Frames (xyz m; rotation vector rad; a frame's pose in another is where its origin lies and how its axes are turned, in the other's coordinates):
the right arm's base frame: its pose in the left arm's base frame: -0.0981 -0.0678 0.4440 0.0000 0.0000 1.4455
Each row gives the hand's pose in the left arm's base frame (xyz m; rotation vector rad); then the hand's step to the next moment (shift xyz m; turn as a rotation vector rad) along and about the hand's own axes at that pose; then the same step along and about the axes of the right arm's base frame.
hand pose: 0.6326 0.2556 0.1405 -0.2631 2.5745 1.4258
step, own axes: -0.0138 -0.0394 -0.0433 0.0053 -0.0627 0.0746
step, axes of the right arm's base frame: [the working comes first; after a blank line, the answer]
step, axes of the left arm's base frame: 0.0196 -0.0565 -0.0062 0.0159 0.0303 -0.0914

-0.0536 -0.0265 -0.0062 0.0321 -0.0120 -0.0914
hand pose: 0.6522 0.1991 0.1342 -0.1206 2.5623 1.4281
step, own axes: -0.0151 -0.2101 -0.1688 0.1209 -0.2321 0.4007
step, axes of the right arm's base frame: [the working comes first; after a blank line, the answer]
step, axes of the left arm's base frame: 0.0271 -0.2547 -0.0853 -0.0228 0.2208 -0.4240

-0.2493 -0.0587 -0.0853 0.2162 0.0502 -0.4240
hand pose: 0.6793 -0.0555 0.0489 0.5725 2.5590 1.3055
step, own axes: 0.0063 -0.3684 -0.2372 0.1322 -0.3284 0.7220
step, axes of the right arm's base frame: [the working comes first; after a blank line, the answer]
step, axes of the left arm's base frame: -0.1800 -0.3660 -0.1602 0.0580 0.4086 -0.6901

-0.3856 0.1328 -0.1602 0.4127 -0.0065 -0.6901
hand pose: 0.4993 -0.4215 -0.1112 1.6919 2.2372 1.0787
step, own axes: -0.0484 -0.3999 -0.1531 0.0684 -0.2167 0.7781
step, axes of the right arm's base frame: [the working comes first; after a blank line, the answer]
step, axes of the left arm's base frame: -0.3738 -0.1575 -0.1455 0.1970 0.3904 -0.6826

-0.2029 0.3512 -0.1455 0.4119 -0.1466 -0.6826
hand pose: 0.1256 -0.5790 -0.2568 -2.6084 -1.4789 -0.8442
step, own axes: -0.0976 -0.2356 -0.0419 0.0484 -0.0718 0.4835
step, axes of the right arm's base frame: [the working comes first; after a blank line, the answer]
step, axes of the left arm's base frame: -0.2467 0.0407 -0.0652 0.1752 0.2127 -0.4066

0.0096 0.2499 -0.0652 0.2329 -0.1472 -0.4066
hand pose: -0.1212 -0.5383 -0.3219 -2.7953 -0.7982 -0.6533
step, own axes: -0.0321 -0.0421 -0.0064 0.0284 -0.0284 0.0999
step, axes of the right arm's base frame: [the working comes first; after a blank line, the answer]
step, axes of the left arm's base frame: -0.0493 0.0189 -0.0073 0.0430 0.0639 -0.0752

0.0126 0.0513 -0.0073 0.0688 -0.0346 -0.0752
